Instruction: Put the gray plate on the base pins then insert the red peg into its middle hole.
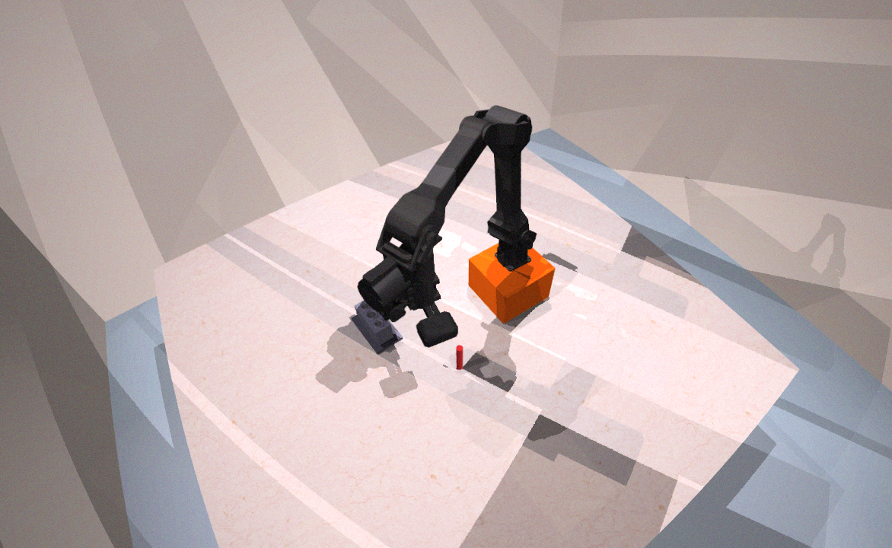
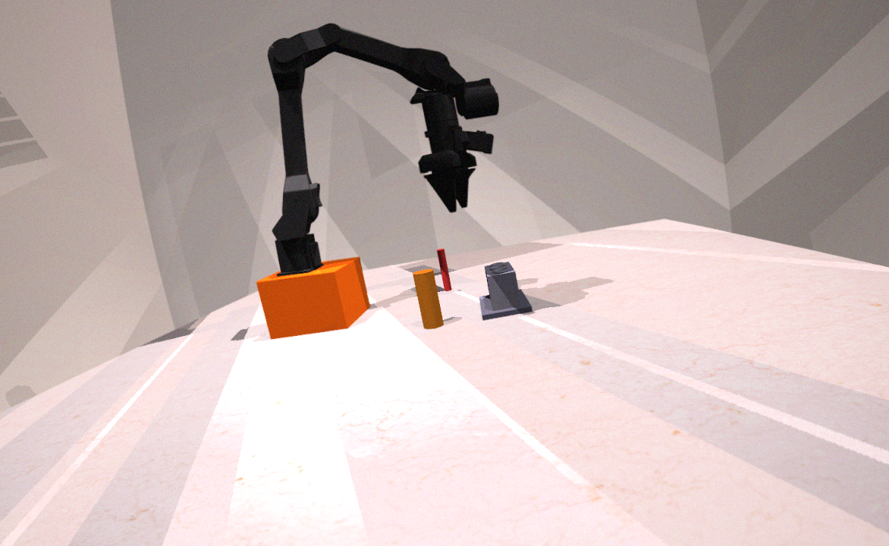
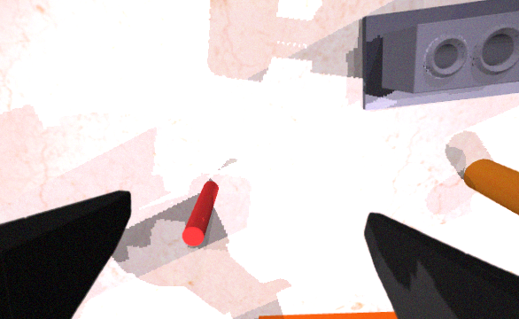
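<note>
My gripper tip is 50 mm past the red peg, 40 mm to the right of it and 110 mm above it. Round my gripper tip: gray base (60 mm ahead, 150 mm to the right, 140 mm below); then gray plate (60 mm ahead, 150 mm to the right, 100 mm below); then orange-brown cylinder (40 mm behind, 200 mm to the right, 110 mm below).
</note>
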